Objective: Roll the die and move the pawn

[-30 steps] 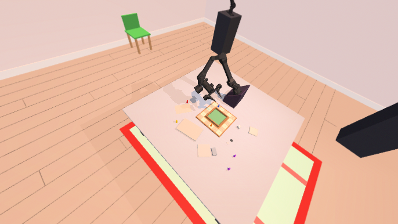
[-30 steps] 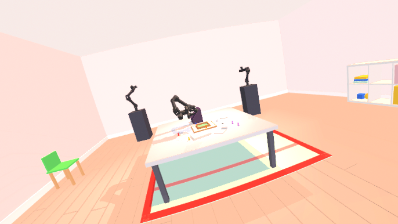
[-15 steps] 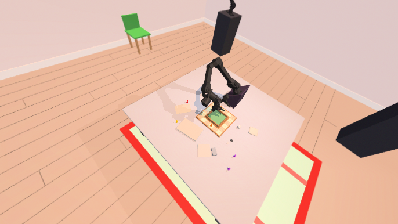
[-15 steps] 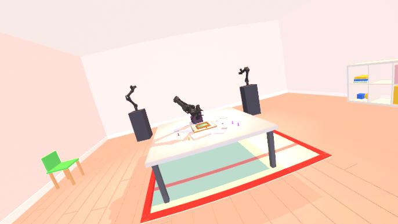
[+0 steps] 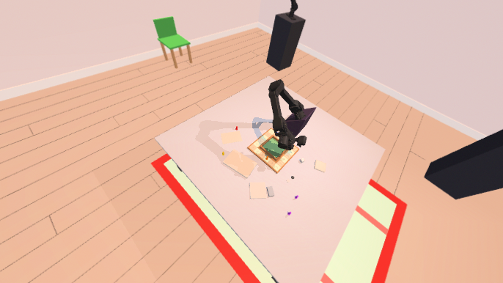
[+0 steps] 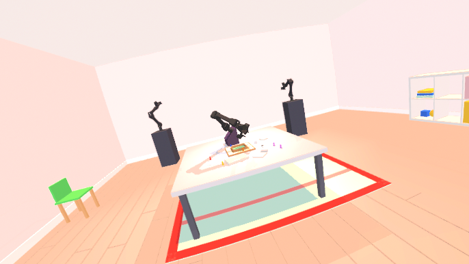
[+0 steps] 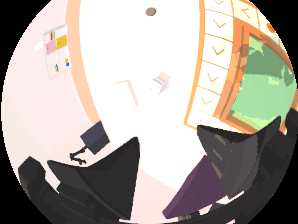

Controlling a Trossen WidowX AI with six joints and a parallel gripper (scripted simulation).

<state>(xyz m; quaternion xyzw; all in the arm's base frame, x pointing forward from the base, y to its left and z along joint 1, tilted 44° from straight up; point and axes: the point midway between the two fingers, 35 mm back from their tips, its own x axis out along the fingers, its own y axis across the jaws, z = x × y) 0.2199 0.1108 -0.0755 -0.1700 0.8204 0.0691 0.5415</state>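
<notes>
Now: gripper tip 3 cm past the white die, 8 cm to the right of it and 11 cm above it. Round my gripper tip: blue pawn (4 cm behind, 20 cm to the right, 10 cm below); then orange pawn (17 cm ahead, 9 cm to the right, 10 cm below); then green tray (6 cm ahead, 12 cm to the right, 12 cm below).
</notes>
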